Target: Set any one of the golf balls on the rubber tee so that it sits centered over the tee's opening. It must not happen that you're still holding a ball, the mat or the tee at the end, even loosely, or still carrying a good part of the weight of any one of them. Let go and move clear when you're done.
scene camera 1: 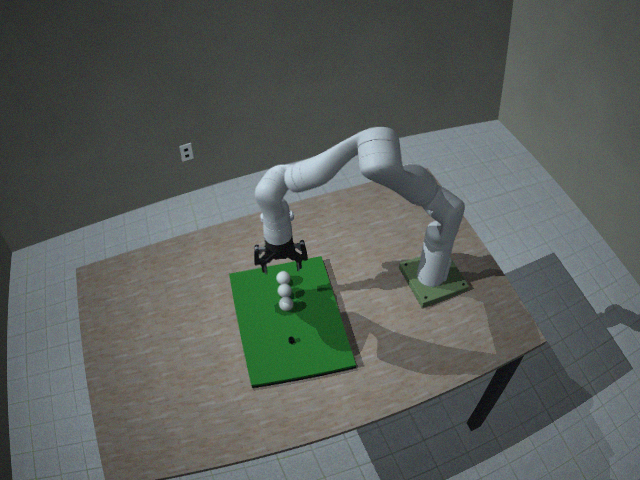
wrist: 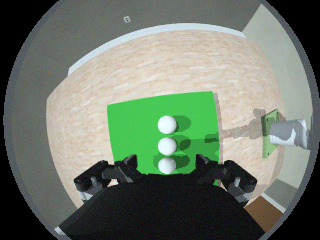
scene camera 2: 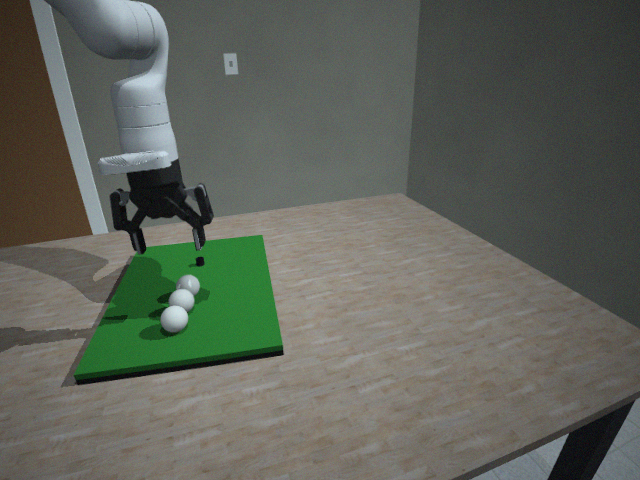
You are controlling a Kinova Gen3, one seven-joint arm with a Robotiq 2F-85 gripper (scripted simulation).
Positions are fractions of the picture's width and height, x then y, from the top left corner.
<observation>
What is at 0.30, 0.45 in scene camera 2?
My gripper.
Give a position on a green mat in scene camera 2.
At 0.37, 0.67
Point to a green mat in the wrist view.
At 0.42, 0.52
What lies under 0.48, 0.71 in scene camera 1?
A green mat.
</observation>
